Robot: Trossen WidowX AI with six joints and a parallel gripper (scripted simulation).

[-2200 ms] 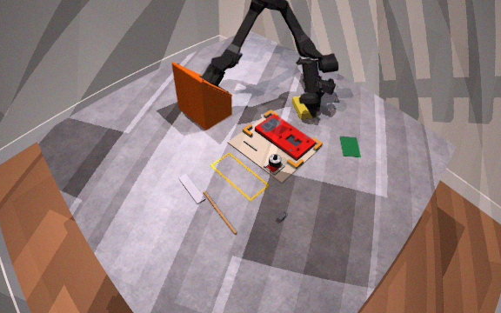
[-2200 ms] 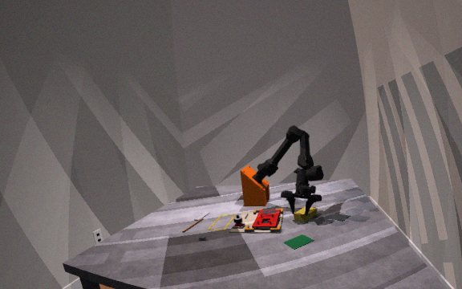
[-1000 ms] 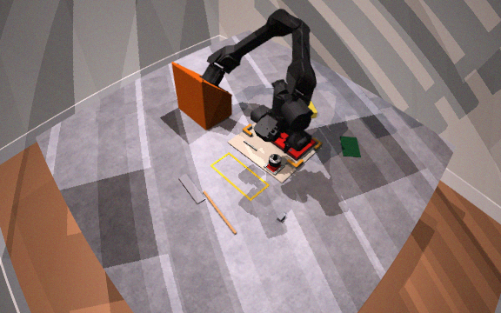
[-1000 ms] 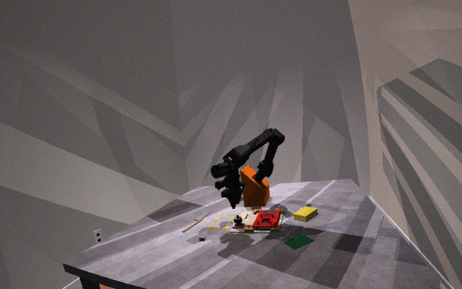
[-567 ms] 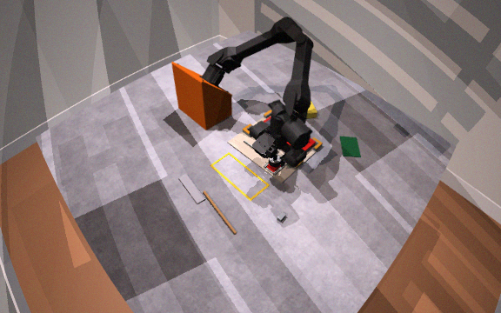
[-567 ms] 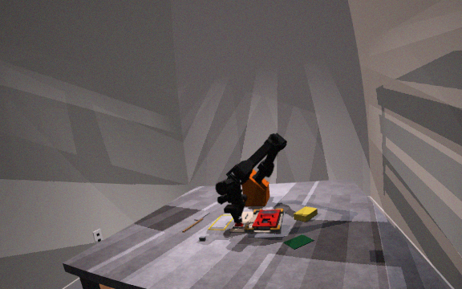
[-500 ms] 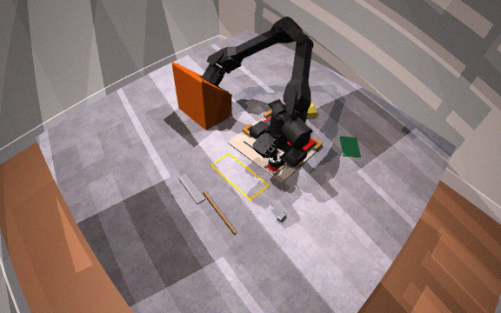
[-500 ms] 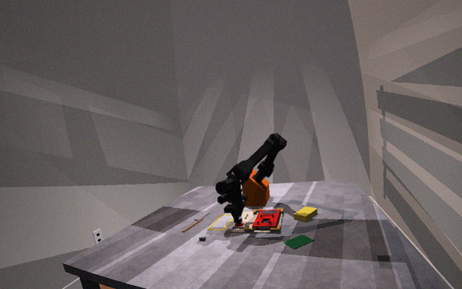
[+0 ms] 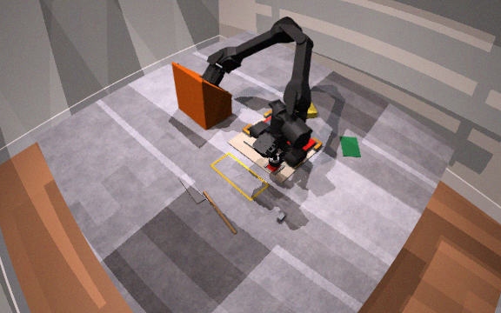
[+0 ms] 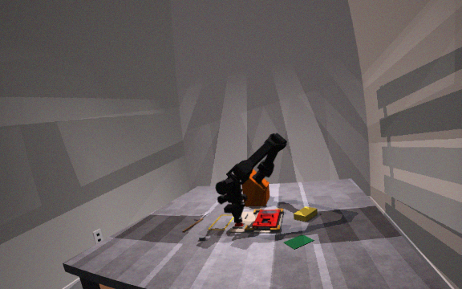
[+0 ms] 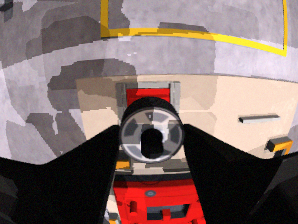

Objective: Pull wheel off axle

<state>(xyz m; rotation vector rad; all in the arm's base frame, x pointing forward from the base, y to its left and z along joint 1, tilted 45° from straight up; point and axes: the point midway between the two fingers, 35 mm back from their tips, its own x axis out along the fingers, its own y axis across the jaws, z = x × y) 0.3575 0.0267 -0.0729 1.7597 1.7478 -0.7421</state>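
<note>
The wheel is right at my gripper tip. Also, from my gripper tip: wooden stick: 240 mm to the right, 30 mm below; then grey cube: 140 mm ahead, 130 mm to the right, 30 mm below; then upright axle: right at my gripper tip.
</note>
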